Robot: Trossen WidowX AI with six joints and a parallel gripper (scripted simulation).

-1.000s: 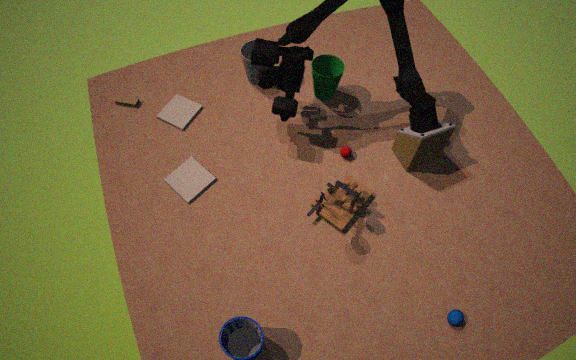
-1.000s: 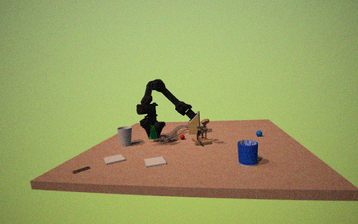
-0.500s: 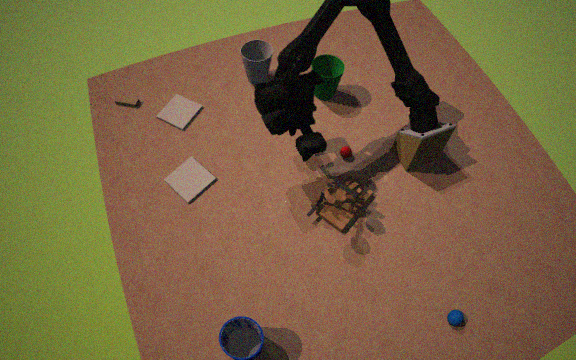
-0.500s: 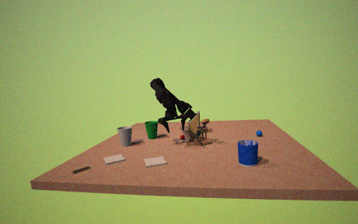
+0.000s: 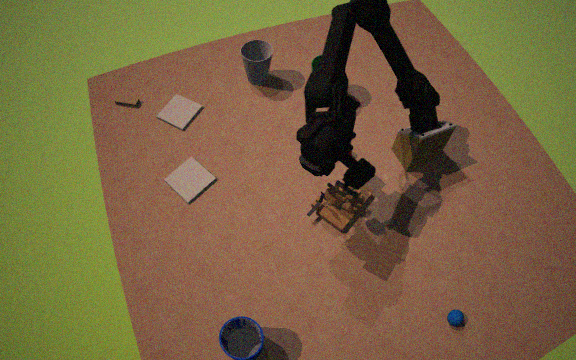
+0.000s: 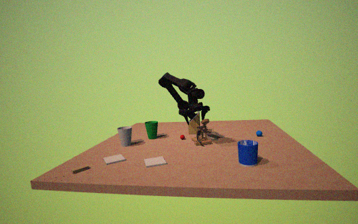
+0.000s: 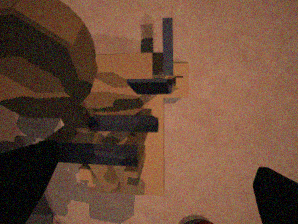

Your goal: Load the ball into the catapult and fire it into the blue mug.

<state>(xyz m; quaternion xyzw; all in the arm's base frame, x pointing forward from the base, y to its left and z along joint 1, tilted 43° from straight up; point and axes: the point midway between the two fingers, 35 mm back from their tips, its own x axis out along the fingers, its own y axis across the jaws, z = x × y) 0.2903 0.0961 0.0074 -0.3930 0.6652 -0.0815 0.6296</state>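
The wooden catapult lies 5 cm below my gripper tip, 3 cm to the left of it and 1 cm behind it. The rest, counted from my gripper tip: green cup (35 cm to the right, 13 cm behind, 10 cm below); blue mug (29 cm to the left, 29 cm ahead, 10 cm below); red ball (12 cm to the right, 11 cm below, 10 cm behind).
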